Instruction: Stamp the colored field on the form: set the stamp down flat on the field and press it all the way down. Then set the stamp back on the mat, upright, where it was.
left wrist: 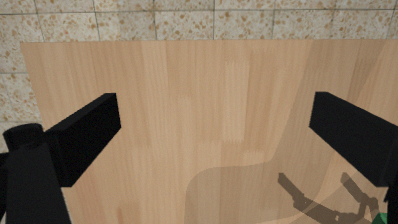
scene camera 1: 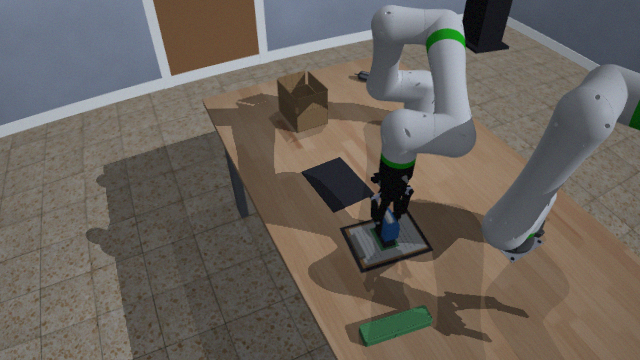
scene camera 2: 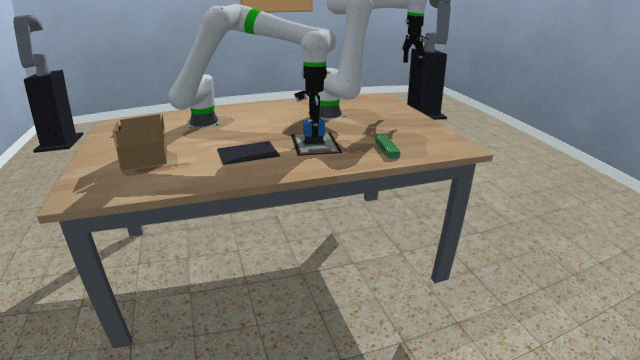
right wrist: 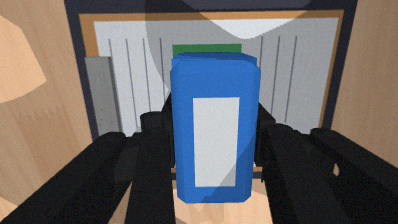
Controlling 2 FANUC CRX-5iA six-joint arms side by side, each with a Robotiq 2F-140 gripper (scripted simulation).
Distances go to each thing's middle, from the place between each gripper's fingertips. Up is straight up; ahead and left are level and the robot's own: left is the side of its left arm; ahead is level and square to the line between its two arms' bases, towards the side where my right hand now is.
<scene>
I see my right gripper 20 mm above the blue stamp point(right wrist: 215, 95). The rest, counted from my right hand: dark mat point(scene camera 1: 339, 186) 290 mm to the right, 70 mm below, 50 mm ahead.
The blue stamp is 65 cm to the right of my left hand, 46 cm ahead of it and 22 cm below it. Also, from my left hand: dark mat 94 cm to the right, 51 cm ahead, 27 cm below.
</scene>
